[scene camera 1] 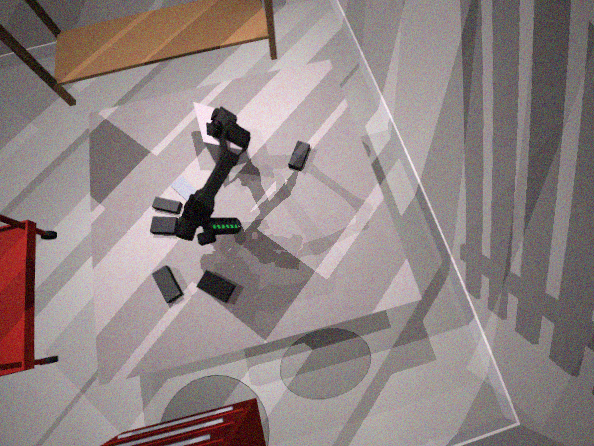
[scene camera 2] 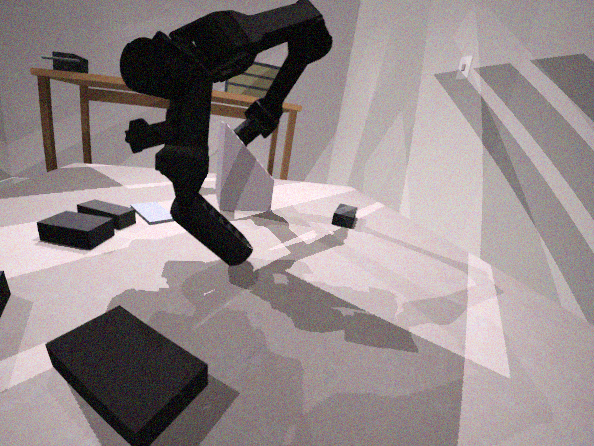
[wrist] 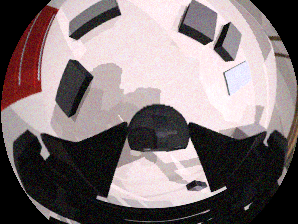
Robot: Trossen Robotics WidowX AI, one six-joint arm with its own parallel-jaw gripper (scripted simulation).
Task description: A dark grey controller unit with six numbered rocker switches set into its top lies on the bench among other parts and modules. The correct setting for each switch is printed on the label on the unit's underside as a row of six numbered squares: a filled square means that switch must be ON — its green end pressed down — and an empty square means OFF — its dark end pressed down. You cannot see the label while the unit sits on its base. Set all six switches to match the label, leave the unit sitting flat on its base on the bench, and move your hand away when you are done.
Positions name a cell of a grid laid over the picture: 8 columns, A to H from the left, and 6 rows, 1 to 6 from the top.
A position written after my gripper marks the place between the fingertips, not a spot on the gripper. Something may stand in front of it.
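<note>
You'd find my gripper (scene camera 2: C3) in the scene, and there's my gripper (wrist: E4) again from the wrist.
</note>
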